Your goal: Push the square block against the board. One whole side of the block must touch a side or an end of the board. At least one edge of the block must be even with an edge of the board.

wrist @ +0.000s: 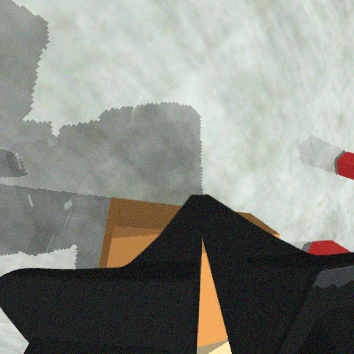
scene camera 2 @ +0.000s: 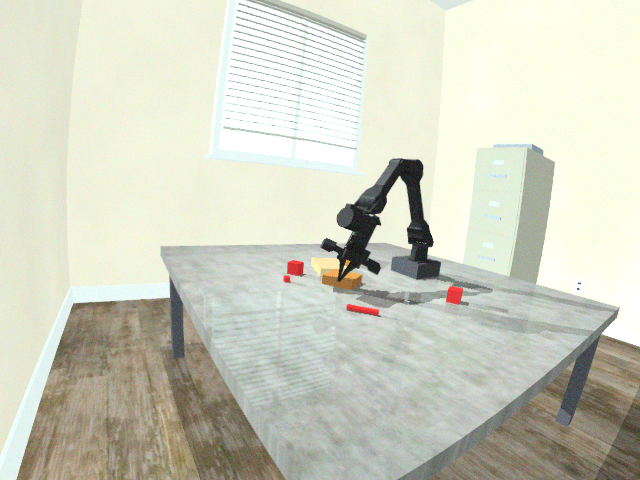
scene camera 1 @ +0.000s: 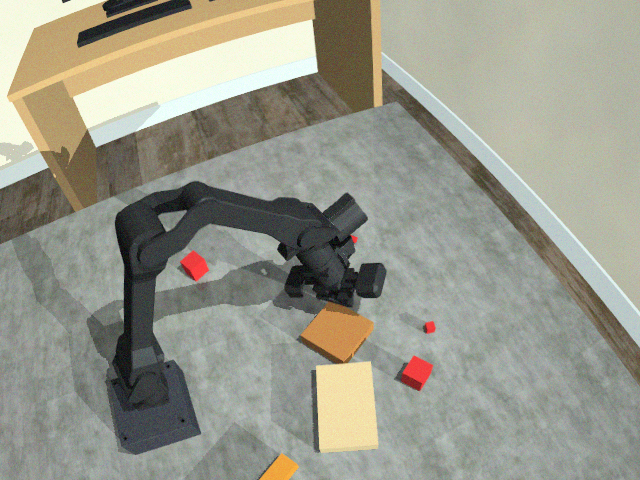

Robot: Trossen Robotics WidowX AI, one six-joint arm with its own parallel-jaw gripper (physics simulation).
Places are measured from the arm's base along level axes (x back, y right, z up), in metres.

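Pixels of known places: gripper, fingertip midpoint: (wrist: pixel 198 202) (scene camera 2: pixel 338 281) (scene camera 1: pixel 351 305); arm's base, link origin: (scene camera 2: pixel 418 260) (scene camera 1: pixel 150 391).
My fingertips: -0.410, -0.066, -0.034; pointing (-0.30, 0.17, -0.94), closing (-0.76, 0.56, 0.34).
Ahead of a thing's pixels: the offset from my fingertips to its top centre, as dx, dy, dz. "spot": to the spot under its first point.
The square block @(+0.044, +0.042, +0.007) (scene camera 1: pixel 338 333) (scene camera 2: pixel 352 280) (wrist: pixel 135 212) is orange-brown and lies flat, turned at an angle to the board. The board @(+0.082, +0.191, +0.007) (scene camera 1: pixel 346 405) (scene camera 2: pixel 323 264) (wrist: pixel 223 348) is cream and rectangular. In scene view 1 one corner of the block points at the middle of the board's upper end and is very close to it; whether they touch I cannot tell. No whole side of the block lies along the board. My gripper (scene camera 1: pixel 343 303) (scene camera 2: pixel 339 280) (wrist: pixel 198 202) is shut and empty, its tips low at the block's side away from the board. The fingers hide part of the block in the wrist view.
A red cube @(-0.056, +0.181, +0.018) (scene camera 1: pixel 417 372) (scene camera 2: pixel 295 267) and a tiny red cube @(-0.124, +0.099, -0.006) (scene camera 1: pixel 430 327) (scene camera 2: pixel 286 279) lie right of the block in scene view 1. Another red cube @(+0.278, -0.221, +0.018) (scene camera 1: pixel 194 265) (scene camera 2: pixel 454 295) lies left. A red rod @(-0.048, -0.190, -0.008) (scene camera 2: pixel 362 310) and an orange bar @(spot: +0.225, +0.262, +0.009) (scene camera 1: pixel 279 467) also lie on the table.
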